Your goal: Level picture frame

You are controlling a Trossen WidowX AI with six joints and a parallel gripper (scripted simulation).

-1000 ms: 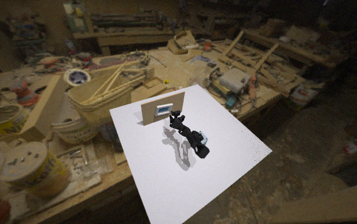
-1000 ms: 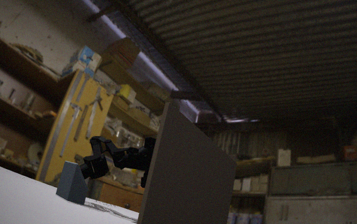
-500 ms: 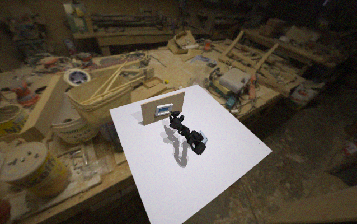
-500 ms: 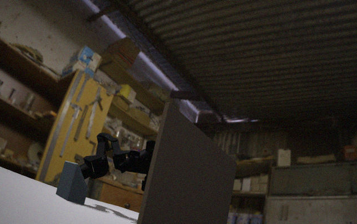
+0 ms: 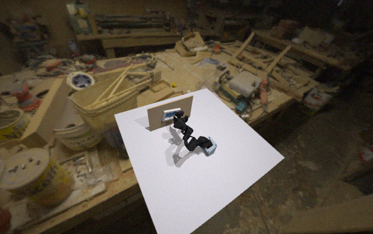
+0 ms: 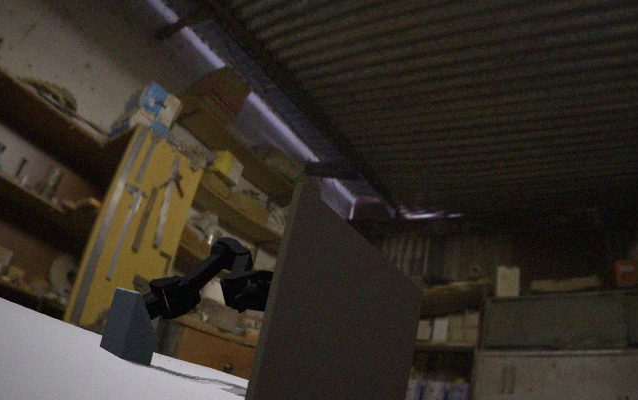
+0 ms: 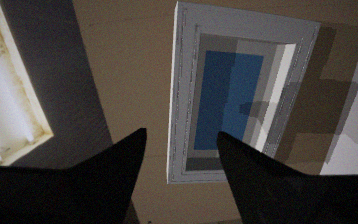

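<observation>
My gripper tip is now 60 mm short of the picture frame, 50 mm above it and 10 mm to the right of it. From my gripper tip the other things lie so: board (70 mm ahead, 60 mm below).
</observation>
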